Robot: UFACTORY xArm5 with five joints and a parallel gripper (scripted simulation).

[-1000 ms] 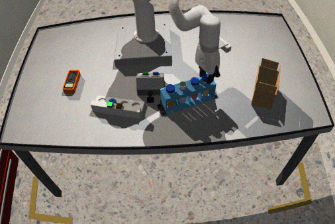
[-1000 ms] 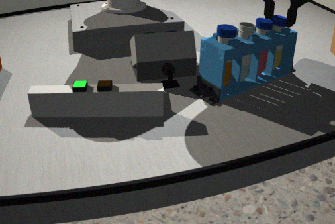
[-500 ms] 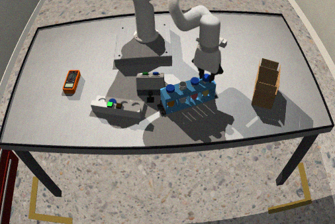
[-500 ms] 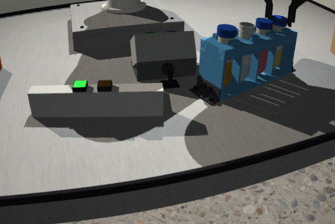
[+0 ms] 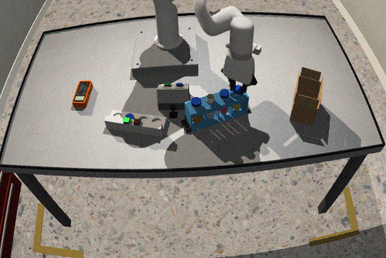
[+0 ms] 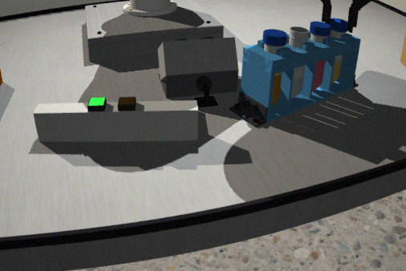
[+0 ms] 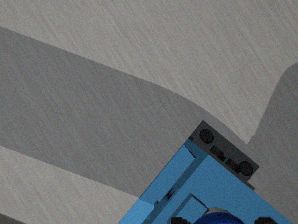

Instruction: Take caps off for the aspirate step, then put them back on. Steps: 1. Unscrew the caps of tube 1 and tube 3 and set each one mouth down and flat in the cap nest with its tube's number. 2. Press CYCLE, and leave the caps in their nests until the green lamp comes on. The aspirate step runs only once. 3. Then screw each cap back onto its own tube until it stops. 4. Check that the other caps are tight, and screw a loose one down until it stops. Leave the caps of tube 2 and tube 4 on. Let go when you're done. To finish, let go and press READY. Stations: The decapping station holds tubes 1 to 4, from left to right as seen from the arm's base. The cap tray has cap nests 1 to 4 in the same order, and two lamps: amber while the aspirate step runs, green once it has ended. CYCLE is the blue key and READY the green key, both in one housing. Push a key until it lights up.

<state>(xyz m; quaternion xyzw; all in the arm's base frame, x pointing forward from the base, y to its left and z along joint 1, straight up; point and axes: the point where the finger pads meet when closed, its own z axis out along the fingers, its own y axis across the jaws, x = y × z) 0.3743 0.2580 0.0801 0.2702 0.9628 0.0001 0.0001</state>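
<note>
My gripper is now 2 cm short of the blue cap, 5 cm to the left of it and 2 cm above it. From my hand the other things lie so: blue key: 8 cm behind, 21 cm to the right, 6 cm below; green key: 8 cm behind, 25 cm to the right, 6 cm below; grey key housing: 6 cm behind, 23 cm to the right, 8 cm below.
</note>
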